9 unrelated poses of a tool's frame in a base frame.
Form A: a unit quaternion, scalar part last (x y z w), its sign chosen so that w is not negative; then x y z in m.
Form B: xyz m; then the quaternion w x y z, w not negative. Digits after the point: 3 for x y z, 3 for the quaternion.
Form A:
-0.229, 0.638, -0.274, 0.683, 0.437, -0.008, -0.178
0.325, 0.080, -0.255, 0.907, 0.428, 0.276, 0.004
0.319, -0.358, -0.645, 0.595, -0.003, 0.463, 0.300
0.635, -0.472, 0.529, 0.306, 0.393, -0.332, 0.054
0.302, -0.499, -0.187, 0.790, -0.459, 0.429, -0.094
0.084, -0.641, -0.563, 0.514, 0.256, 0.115, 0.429
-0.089, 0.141, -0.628, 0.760, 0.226, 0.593, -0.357
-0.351, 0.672, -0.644, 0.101, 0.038, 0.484, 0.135
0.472, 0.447, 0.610, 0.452, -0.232, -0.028, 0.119
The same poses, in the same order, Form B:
0.437, -0.008, -0.178, 0.683, -0.229, 0.638, -0.274
0.428, 0.276, 0.004, 0.907, 0.325, 0.080, -0.255
-0.003, 0.463, 0.300, 0.595, 0.319, -0.358, -0.645
0.393, -0.332, 0.054, 0.306, 0.635, -0.472, 0.529
-0.459, 0.429, -0.094, 0.790, 0.302, -0.499, -0.187
0.256, 0.115, 0.429, 0.514, 0.084, -0.641, -0.563
0.226, 0.593, -0.357, 0.760, -0.089, 0.141, -0.628
0.038, 0.484, 0.135, 0.101, -0.351, 0.672, -0.644
-0.232, -0.028, 0.119, 0.452, 0.472, 0.447, 0.610

